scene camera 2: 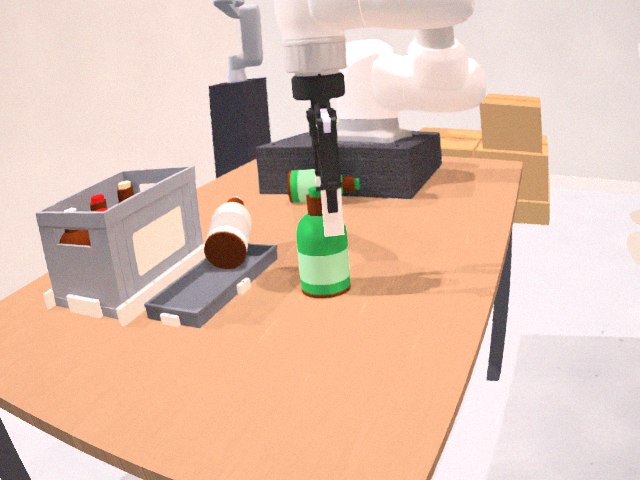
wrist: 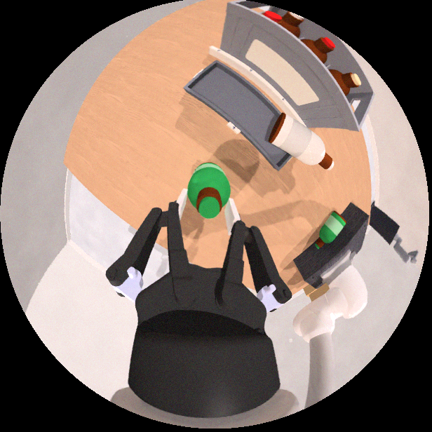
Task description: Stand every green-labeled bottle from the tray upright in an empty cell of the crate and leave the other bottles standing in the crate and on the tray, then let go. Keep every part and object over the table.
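Frame: origin at the arm's base, x right, y ahead, z up, level; millimetres.
Seen in the pictures: gripper, between the fingertips: (scene camera 2: 331,226); arm's base, origin of its link: (scene camera 2: 369,137).
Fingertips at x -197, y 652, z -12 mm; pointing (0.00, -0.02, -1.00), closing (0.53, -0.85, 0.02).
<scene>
Offsets run from my fingertips to a thing's middle. "pt": to the spot under its first point. Level surfaces: height alone.
A green bottle with a pale green label @[dx +13, dy +8, dz -19 mm] (scene camera 2: 324,266) (wrist: 212,180) stands upright on the table, right of the tray in the scene view. My gripper (scene camera 2: 331,219) (wrist: 206,200) points down over it, shut on its shoulder with a pad on each side. A second green-labeled bottle @[dx +223, dy -429, dz -59 mm] (scene camera 2: 303,186) (wrist: 331,227) lies on its side by the robot's base block. A white-labeled brown bottle @[dx +227, dy -64, dz -35 mm] (scene camera 2: 229,222) (wrist: 302,142) lies tilted across one end of the grey tray @[pt dx +207, dy +96, dz -91 mm] (scene camera 2: 191,291) (wrist: 240,100). The grey crate @[dx +298, dy +88, dz -9 mm] (scene camera 2: 119,263) (wrist: 237,30) holds several brown bottles with red, white and cream caps; its cell floors are hidden.
White blocks and strips border the crate and tray on the wooden table @[dz -96 mm] (scene camera 2: 336,372) (wrist: 115,110). The dark base block (scene camera 2: 382,170) (wrist: 350,215) stands at the far end of the table in the scene view. Wooden boxes (scene camera 2: 511,124) stand behind it.
</scene>
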